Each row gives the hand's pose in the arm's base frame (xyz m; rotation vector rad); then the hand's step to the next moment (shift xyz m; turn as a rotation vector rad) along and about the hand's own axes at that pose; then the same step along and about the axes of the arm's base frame.
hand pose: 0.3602 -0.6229 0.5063 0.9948 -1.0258 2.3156
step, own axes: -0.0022 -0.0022 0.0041 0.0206 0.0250 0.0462
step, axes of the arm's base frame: 0.0046 -0.0019 0.0013 -0.0084 -0.0495 0.0256
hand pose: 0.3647 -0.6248 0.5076 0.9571 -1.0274 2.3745
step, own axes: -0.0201 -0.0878 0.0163 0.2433 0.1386 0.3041
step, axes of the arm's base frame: 0.0712 0.0443 0.0367 -0.1156 -0.3012 0.2585
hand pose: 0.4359 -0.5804 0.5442 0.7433 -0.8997 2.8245
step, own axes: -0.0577 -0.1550 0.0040 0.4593 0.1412 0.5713
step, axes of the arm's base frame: 0.0868 0.1291 0.0565 -0.1927 -0.4678 0.5489
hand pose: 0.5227 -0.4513 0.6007 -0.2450 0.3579 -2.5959
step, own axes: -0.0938 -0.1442 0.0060 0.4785 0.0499 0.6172
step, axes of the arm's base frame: 0.0158 0.1670 0.0386 -0.2400 -0.4105 0.6215
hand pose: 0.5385 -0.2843 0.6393 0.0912 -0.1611 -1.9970
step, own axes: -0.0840 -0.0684 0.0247 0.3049 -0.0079 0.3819
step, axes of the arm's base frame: -0.0297 0.1063 0.0131 -0.1870 -0.2460 0.3786
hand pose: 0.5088 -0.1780 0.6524 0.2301 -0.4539 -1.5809
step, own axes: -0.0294 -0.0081 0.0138 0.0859 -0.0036 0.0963
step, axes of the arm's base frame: -0.0111 0.0312 0.0052 -0.0492 -0.0709 0.0960
